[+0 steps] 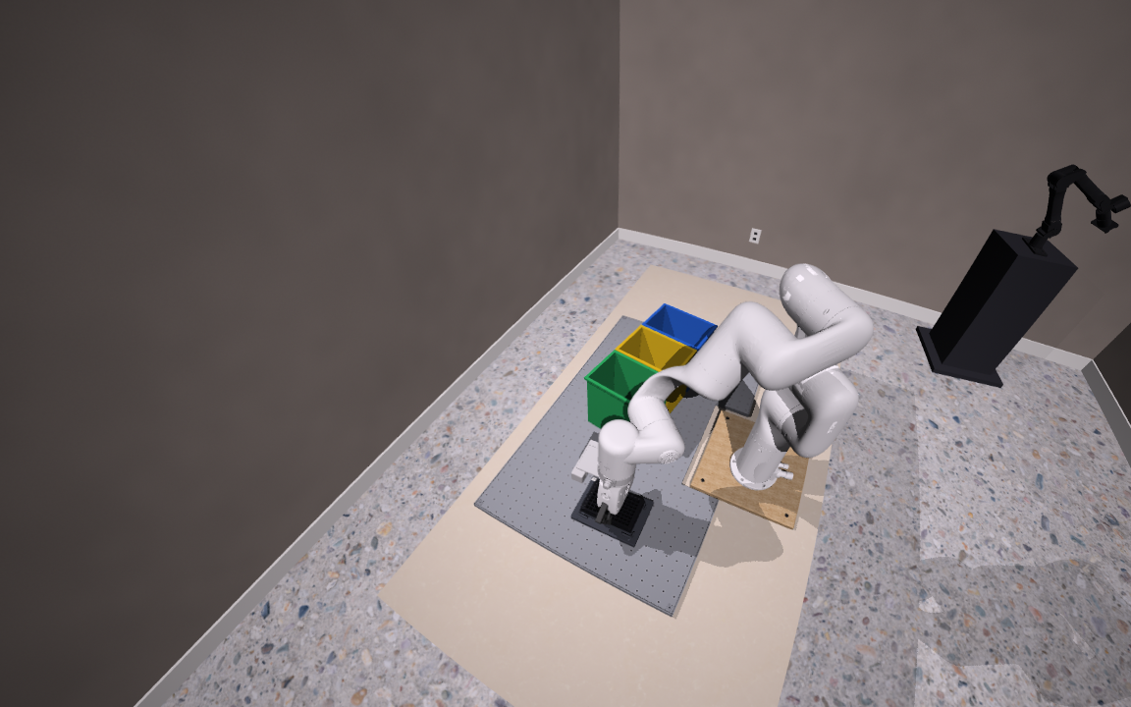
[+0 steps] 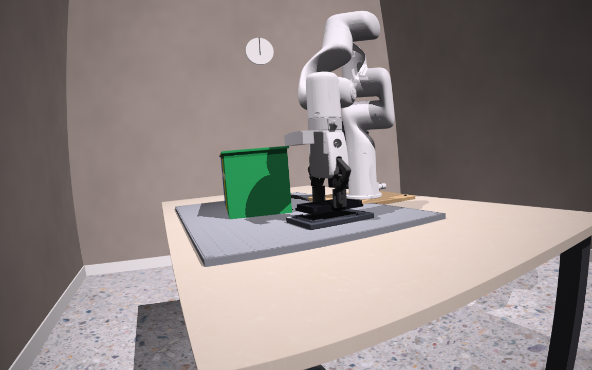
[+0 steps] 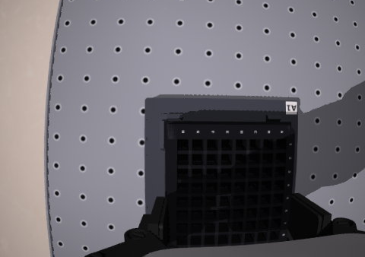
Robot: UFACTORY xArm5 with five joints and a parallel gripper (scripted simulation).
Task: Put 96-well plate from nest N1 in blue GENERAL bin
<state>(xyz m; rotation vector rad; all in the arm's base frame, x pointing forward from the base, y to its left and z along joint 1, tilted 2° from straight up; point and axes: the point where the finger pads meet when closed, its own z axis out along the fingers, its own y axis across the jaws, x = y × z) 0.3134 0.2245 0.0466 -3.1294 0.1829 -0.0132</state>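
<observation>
The dark plate nest is 4 cm below my hand. Round my hand: black 96-well plate: 1 cm below; green bin: 5 cm ahead, 27 cm to the right, 4 cm above; yellow bin: 1 cm ahead, 39 cm to the right, 4 cm above.
</observation>
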